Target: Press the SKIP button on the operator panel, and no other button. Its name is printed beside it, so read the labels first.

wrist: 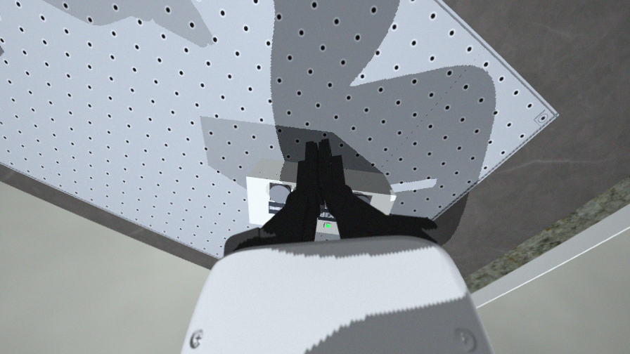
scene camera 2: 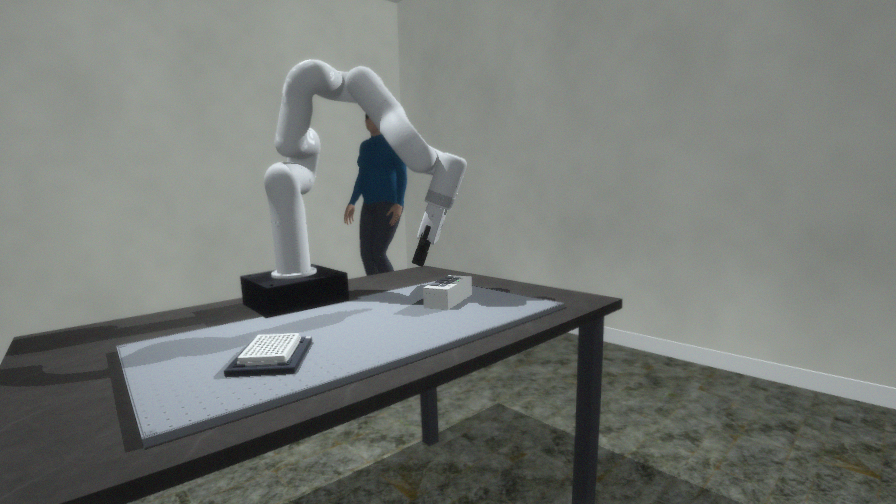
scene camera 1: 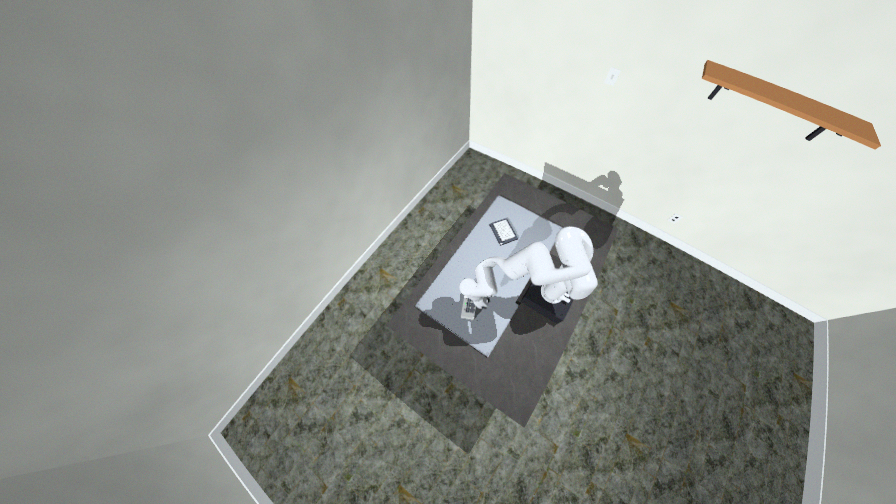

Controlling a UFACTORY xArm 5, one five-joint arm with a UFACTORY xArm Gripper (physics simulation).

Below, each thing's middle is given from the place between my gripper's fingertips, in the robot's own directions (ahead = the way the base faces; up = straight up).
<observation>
Now: hand 80 mm short of the operator panel (scene camera 2: 445, 296), 40 mm to the right of it and 70 mm above it.
</observation>
